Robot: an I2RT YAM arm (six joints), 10 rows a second.
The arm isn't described. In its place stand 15 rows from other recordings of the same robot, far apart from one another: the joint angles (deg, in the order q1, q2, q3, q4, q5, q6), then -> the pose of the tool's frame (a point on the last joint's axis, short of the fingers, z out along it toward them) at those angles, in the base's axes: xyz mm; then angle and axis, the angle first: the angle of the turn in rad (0 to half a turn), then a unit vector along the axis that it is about.
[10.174, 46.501, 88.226, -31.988, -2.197, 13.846] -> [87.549 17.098 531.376 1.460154 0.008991 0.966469 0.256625]
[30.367, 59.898, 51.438, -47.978, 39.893, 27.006] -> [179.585 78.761 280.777 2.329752 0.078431 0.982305 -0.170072]
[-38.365, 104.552, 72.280, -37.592, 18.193, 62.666] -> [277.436 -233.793 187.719 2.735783 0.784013 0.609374 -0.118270]
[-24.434, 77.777, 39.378, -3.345, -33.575, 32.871] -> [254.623 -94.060 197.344 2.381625 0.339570 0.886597 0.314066]
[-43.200, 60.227, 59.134, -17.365, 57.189, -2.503] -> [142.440 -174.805 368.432 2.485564 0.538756 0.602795 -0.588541]
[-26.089, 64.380, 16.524, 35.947, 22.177, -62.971] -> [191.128 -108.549 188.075 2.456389 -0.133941 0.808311 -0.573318]
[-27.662, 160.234, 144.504, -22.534, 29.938, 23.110] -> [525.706 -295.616 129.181 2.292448 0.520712 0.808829 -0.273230]
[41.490, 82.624, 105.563, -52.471, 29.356, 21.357] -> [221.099 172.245 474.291 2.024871 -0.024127 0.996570 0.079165]
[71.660, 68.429, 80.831, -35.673, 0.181, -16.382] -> [78.776 237.283 426.929 2.122417 -0.664149 0.688674 0.290921]
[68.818, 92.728, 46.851, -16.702, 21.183, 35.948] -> [118.793 270.953 147.952 2.566395 -0.238180 0.968020 0.078785]
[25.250, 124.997, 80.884, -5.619, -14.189, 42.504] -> [411.620 203.781 119.506 2.700103 0.100155 0.950604 0.293804]
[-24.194, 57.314, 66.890, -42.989, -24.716, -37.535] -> [186.524 -67.485 377.059 2.107964 -0.230813 0.969088 -0.087145]
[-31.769, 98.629, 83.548, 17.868, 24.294, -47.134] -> [347.750 -232.581 373.877 2.198235 0.068319 0.772981 -0.630740]
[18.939, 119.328, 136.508, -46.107, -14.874, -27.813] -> [432.639 158.116 420.918 2.069065 -0.464420 0.881626 0.083959]
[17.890, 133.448, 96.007, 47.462, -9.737, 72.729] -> [512.016 171.605 222.839 2.098766 0.273497 0.690031 0.670117]
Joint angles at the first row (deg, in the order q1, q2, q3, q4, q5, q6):
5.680, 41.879, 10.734, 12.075, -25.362, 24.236
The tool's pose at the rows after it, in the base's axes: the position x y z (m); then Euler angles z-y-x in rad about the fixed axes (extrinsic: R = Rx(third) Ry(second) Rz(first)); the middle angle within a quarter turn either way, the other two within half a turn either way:
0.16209 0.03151 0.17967 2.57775 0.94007 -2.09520
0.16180 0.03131 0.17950 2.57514 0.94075 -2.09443
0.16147 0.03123 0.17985 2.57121 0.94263 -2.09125
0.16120 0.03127 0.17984 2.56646 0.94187 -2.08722
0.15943 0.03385 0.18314 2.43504 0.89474 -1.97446
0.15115 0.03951 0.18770 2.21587 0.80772 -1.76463
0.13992 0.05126 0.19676 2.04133 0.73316 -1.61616
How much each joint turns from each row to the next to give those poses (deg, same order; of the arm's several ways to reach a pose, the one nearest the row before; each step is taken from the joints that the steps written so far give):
0.032, -0.042, -0.013, -0.024, 0.048, 0.014
-0.069, -0.131, -0.081, -0.014, -0.046, -0.119
-0.013, -0.233, -0.026, -0.043, 0.019, -0.012
0.002, -0.119, -0.067, 0.048, -0.109, -0.042
0.164, -0.648, -0.394, 2.095, -4.135, -1.263
1.189, -2.995, -2.408, 6.379, -6.238, 0.507
5.089, -4.521, -1.372, 3.918, -0.043, 0.502

